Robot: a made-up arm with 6 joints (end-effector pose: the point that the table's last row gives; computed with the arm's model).
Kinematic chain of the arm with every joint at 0, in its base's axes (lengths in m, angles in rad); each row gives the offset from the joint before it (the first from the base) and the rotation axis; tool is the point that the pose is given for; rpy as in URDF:
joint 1: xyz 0 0 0.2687 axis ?
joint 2: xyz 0 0 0 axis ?
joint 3: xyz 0.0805 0 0.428 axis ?
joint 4: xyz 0.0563 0 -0.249 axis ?
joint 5: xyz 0 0 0 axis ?
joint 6: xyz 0.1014 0 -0.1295 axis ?
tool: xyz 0 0 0 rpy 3.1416 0 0
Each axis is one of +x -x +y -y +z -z.
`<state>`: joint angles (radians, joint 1 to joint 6).
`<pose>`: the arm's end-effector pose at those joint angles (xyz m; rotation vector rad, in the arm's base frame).
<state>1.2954 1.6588 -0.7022 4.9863 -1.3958 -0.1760</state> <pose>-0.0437 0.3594 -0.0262 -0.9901 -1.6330 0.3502</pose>
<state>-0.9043 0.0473 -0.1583 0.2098 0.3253 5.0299</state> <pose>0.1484 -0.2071 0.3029 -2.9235 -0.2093 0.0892</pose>
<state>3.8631 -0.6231 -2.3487 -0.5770 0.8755 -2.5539</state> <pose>0.0943 0.1080 1.0718 1.2888 -0.1760 -2.1873</pose>
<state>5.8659 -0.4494 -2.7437 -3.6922 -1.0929 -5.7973</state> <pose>-0.0739 -0.0597 0.9116 0.7211 0.7742 -0.4220</pose>
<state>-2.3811 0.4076 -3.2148 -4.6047 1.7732 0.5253</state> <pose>-0.1028 -0.2999 0.9578 -1.6689 1.5609 -1.9421</pose>
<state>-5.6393 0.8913 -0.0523 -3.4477 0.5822 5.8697</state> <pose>0.0867 0.0600 0.1668 1.7194 -2.2805 -0.2438</pose>
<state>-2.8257 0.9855 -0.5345 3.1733 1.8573 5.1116</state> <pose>-0.4335 -0.1366 0.0682 -1.5156 -1.3709 1.5600</pose>
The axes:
joint 1: +z
joint 2: +y
joint 3: +y
joint 4: -z
joint 5: +y
joint 6: -z

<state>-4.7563 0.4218 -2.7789 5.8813 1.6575 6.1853</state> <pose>0.0775 0.5350 0.8162 -2.0727 -1.8215 -1.1110</pose>
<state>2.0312 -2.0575 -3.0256 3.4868 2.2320 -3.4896</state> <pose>0.3040 -0.4878 -0.1475 -0.8055 -2.1917 -1.2272</pose>
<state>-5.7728 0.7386 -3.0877 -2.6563 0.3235 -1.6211</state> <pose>0.5372 0.3301 0.8201 -0.2801 0.4547 -0.6695</pose>
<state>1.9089 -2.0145 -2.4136 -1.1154 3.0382 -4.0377</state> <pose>0.2786 -0.4832 0.1885 -1.4865 1.4169 1.3630</pose>
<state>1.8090 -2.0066 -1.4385 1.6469 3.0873 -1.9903</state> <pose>0.0180 -0.5317 0.2612 -2.6720 1.1752 0.3313</pose>
